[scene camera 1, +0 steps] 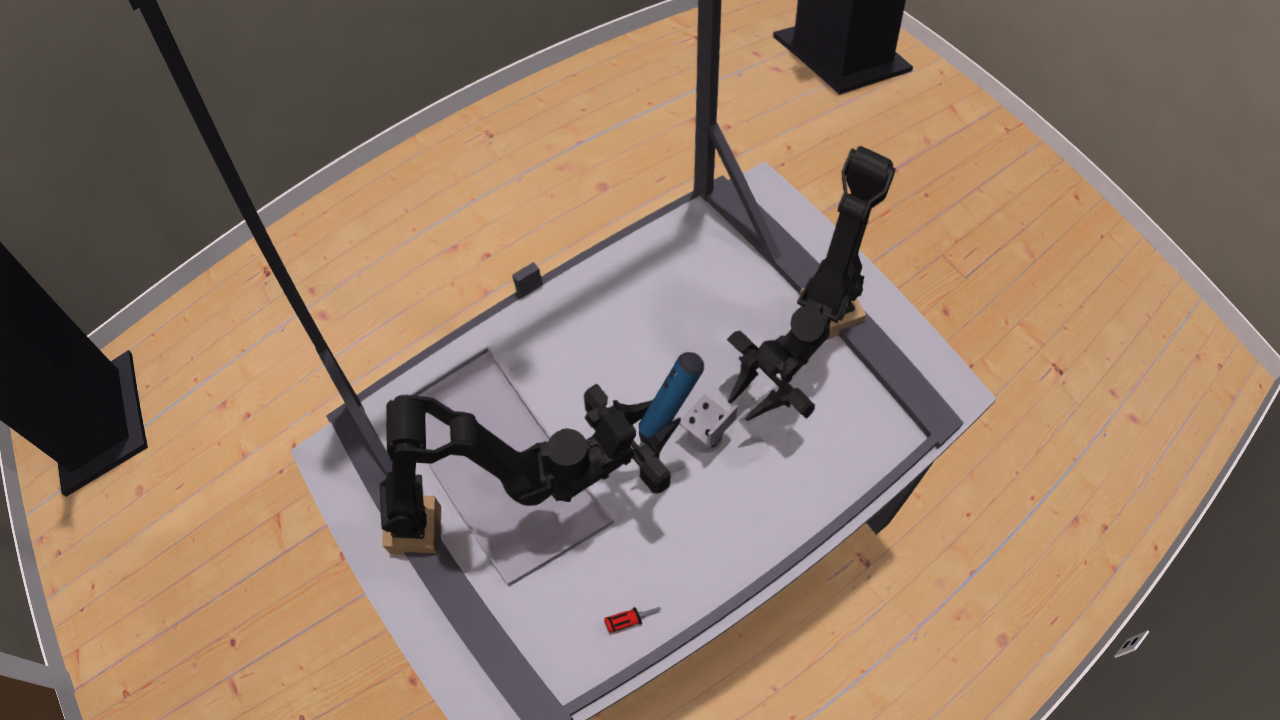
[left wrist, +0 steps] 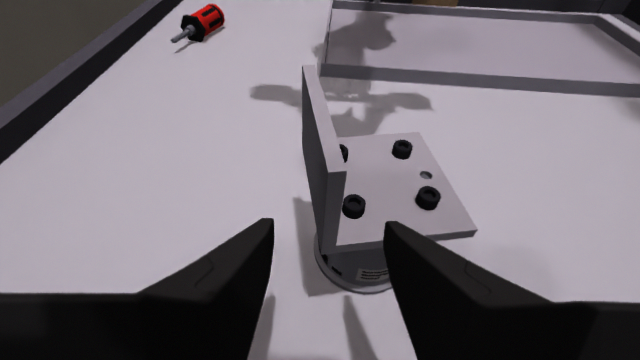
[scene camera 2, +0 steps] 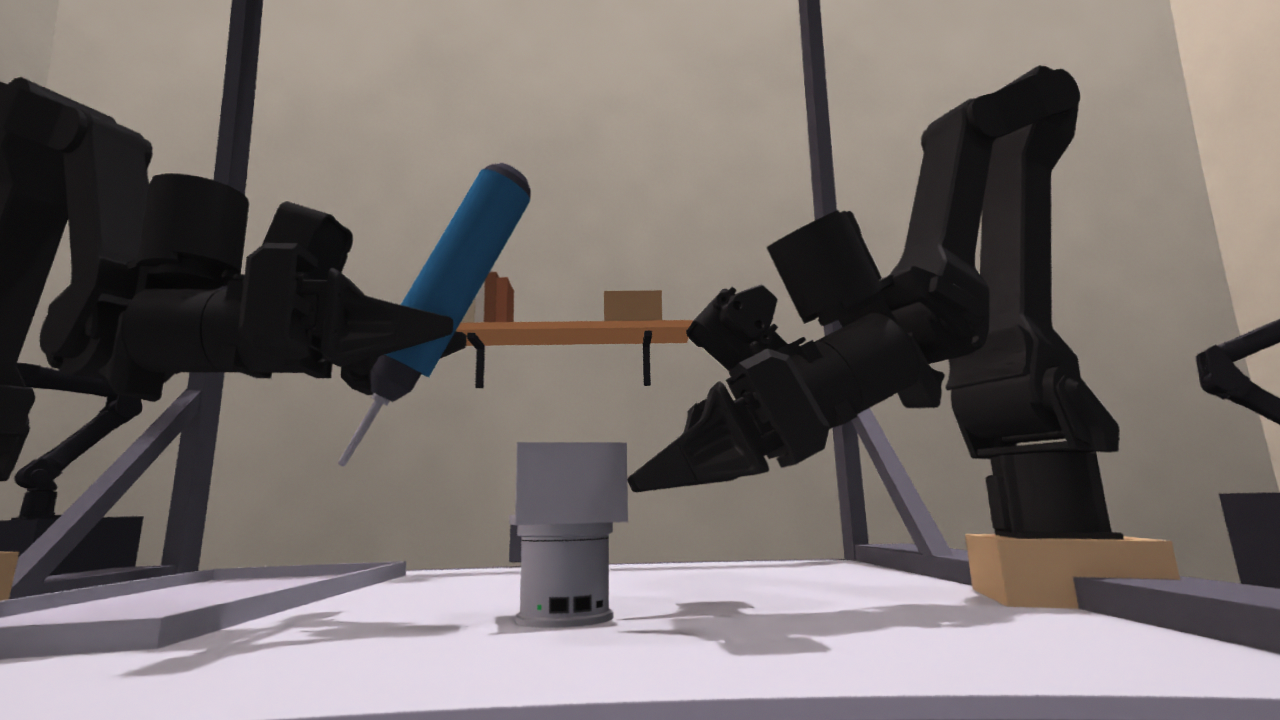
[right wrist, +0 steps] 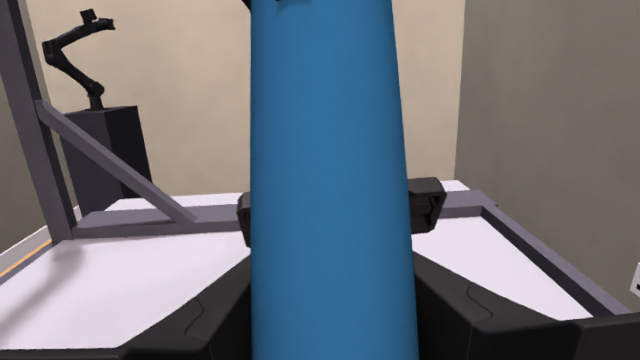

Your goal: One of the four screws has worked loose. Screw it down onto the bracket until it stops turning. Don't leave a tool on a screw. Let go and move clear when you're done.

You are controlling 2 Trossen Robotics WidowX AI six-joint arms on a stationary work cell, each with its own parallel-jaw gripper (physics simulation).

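Places are measured from the left arm's base along level axes (x left, y back, z up), in millimetres.
Pixels of known places: left gripper, between the fingertips: point(scene camera 1: 737, 411) point(left wrist: 329, 231) point(scene camera 2: 632, 484); right gripper, between the fingertips: point(scene camera 1: 671, 409) point(scene camera 2: 459, 333) point(right wrist: 327, 259); left arm's base, origin of its link: point(scene camera 2: 1054, 536); right arm's base, origin of its link: point(scene camera 1: 408, 521).
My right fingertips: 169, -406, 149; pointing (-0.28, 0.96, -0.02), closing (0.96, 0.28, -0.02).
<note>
Ahead of a thing's pixels: the offset from my right fingertips to its top centre, as dx, dy, dz.
A grey L-shaped bracket point(scene camera 1: 705, 417) point(scene camera 2: 571, 481) point(left wrist: 385, 175) sits on a round grey base @(-20, +73, -128) point(scene camera 2: 563, 573), its wall upright. In the left wrist view black screws @(-27, +49, -120) point(left wrist: 402, 149) @(-43, +80, -120) point(left wrist: 428, 198) @(-12, +97, -120) point(left wrist: 354, 206) stand in its plate, and another screw @(+4, +65, -120) point(left wrist: 344, 152) is partly behind the wall. I cannot tell which is loose. My right gripper point(scene camera 1: 663, 415) point(scene camera 2: 456, 334) point(right wrist: 327, 259) is shut on a blue screwdriver point(scene camera 1: 671, 394) point(scene camera 2: 474, 250) point(right wrist: 325, 125), held tilted in the air, tip down, beside the bracket. My left gripper point(scene camera 1: 741, 409) point(left wrist: 329, 231) is partly open and empty, close to the bracket's other side.
A red screwdriver @(+260, -163, -163) point(scene camera 1: 623, 620) point(left wrist: 205, 21) lies on the table near its front edge. A shallow tray @(-97, -292, -176) point(scene camera 2: 295, 601) point(left wrist: 450, 79) lies beneath the right arm. Dark frame posts point(scene camera 1: 707, 98) rise from the table's sides.
</note>
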